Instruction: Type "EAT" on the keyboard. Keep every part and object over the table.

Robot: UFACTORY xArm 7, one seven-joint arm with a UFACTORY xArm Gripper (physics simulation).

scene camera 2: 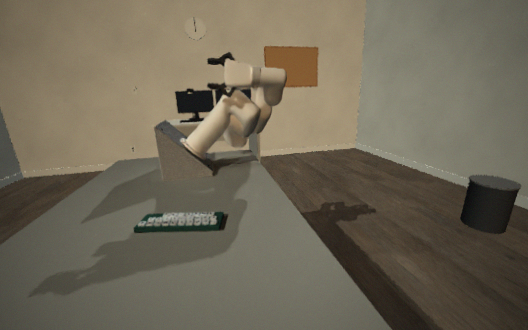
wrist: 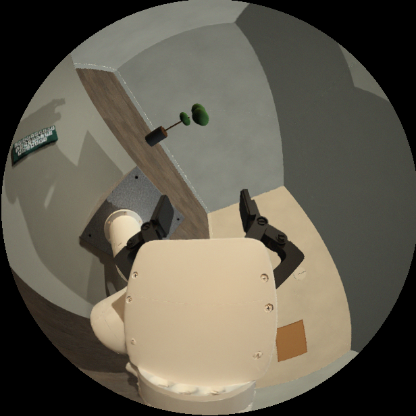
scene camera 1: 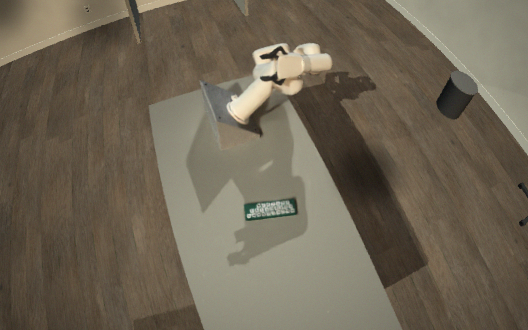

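Where they show: gripper, fingertip midpoint: (scene camera 2: 207, 73) (scene camera 1: 260, 68); arm's base at its link origin: (scene camera 2: 193, 149) (scene camera 1: 237, 113).
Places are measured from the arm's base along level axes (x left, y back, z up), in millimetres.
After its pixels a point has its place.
A green keyboard (scene camera 1: 270, 209) @[z -74, x -67, y -444 mm] (scene camera 2: 179, 222) @[z -74, x -69, y -462 mm] (wrist: 34, 144) with several rows of white keys lies flat on the grey table (scene camera 1: 300, 290) @[z -91, x -121, y -790 mm] (scene camera 2: 280, 280) @[z -91, x 87, y -697 mm]. The letters on its keys are too small to read. It shows at the far left of the wrist view. My gripper (scene camera 1: 263, 67) @[z 294, x 81, y -67 mm] (scene camera 2: 210, 73) @[z 294, x 81, y -67 mm] (wrist: 204, 200) is open, with its black fingers wide apart and no thing between them. It is high above the table, by the arm's base and well away from the keyboard. It is turned sideways, not down at the table.
The arm stands on a wedge-shaped base (scene camera 1: 219, 112) @[z 90, x -91, y -31 mm] (scene camera 2: 180, 162) @[z -23, x -55, y -96 mm] (wrist: 137, 197) at the table's far end. The arm's shadow falls across the table around the keyboard. A dark cylinder (scene camera 1: 456, 96) (scene camera 2: 490, 205) stands on the floor to the right. Monitors (scene camera 2: 194, 102) stand behind the arm.
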